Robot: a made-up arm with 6 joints. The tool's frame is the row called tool.
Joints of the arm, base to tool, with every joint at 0 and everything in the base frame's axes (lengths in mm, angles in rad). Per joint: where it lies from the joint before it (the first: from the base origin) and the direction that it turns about. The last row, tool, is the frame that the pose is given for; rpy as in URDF.
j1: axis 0 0 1 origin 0 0 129.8
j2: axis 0.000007 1 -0.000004 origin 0 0 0
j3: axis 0.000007 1 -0.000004 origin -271.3 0 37.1
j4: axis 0.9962 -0.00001 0.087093 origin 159 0 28
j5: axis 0.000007 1 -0.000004 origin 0 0 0
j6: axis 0.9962 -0.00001 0.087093 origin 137.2 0 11.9
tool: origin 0 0 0 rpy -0.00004 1.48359 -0.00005
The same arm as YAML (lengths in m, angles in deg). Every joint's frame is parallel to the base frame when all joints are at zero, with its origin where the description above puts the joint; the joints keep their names.
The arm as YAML. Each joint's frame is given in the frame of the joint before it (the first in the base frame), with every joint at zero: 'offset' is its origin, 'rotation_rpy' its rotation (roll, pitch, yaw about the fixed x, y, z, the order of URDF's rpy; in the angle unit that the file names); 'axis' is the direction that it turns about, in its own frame. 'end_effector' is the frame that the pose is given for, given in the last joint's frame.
length_unit: m
angle_unit: deg
chain:
  - id: j1
    offset: [0.0, 0.0, 0.1298]
    rotation_rpy: [0.0, 0.0, 0.0]
    axis: [0.0, 0.0, 1.0]
  - id: j2
    offset: [0.0, 0.0, 0.0]
    rotation_rpy: [0.0, 0.0, 0.0]
    axis: [0.0, 1.0, 0.0]
  - id: j3
    offset: [-0.2713, 0.0, 0.0371]
    rotation_rpy: [0.0, 0.0, 0.0]
    axis: [0.0, 1.0, 0.0]
  - id: j4
    offset: [0.159, 0.0, 0.028]
    rotation_rpy: [0.0, 0.0, 0.0]
    axis: [0.9962, 0.0, 0.0871]
  - id: j5
    offset: [0.0, 0.0, 0.0]
    rotation_rpy: [0.0, 0.0, 0.0]
    axis: [0.0, 1.0, 0.0]
  - id: j6
    offset: [0.1372, 0.0, 0.0119]
    rotation_rpy: [0.0, 0.0, 0.0]
    axis: [0.9962, 0.0, 0.0871]
end_effector:
  offset: [0.0, 0.0, 0.0]
  rotation_rpy: [0.0, 85.0, 0.0]

